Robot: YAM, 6 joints.
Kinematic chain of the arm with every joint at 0, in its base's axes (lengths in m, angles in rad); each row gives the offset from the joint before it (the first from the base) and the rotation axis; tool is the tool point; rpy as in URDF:
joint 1: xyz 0 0 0.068 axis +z
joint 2: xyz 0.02 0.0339 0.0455 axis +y
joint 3: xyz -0.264 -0.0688 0 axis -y
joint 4: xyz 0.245 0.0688 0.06 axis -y
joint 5: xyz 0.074 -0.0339 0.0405 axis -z
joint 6: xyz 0.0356 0 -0.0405 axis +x
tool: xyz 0 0 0 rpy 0 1.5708 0
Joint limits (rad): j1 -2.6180..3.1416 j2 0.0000..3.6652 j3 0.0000..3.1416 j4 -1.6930..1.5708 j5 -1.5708..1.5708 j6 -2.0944..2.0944
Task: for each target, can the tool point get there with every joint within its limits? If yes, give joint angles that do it. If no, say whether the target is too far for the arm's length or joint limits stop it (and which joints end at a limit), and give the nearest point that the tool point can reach.
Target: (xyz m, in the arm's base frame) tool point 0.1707 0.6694 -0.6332
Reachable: no: too far | nearest point 0.1136 0.4457 -0.3122 | short by 0.395 m
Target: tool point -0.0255 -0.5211 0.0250
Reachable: yes | joints -1.6820 2.9112 2.4297 -1.1037 -1.1506 -0.2569
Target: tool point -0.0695 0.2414 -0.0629
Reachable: yes | joints 1.8495 2.3923 0.7805 -0.0684 -0.0119 -0.2042
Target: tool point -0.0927 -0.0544 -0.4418
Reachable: no: joint limits stop it (at a limit: joint 2) | nearest point -0.1157 -0.0679 -0.3618 | short by 0.084 m
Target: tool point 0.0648 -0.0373 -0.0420
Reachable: yes | joints -0.1030 2.6086 0.3372 -0.1105 1.0274 -0.0447
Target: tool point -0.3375 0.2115 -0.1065
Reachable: yes | joints 2.6572 2.8544 1.6681 -0.6395 1.0019 -1.0133
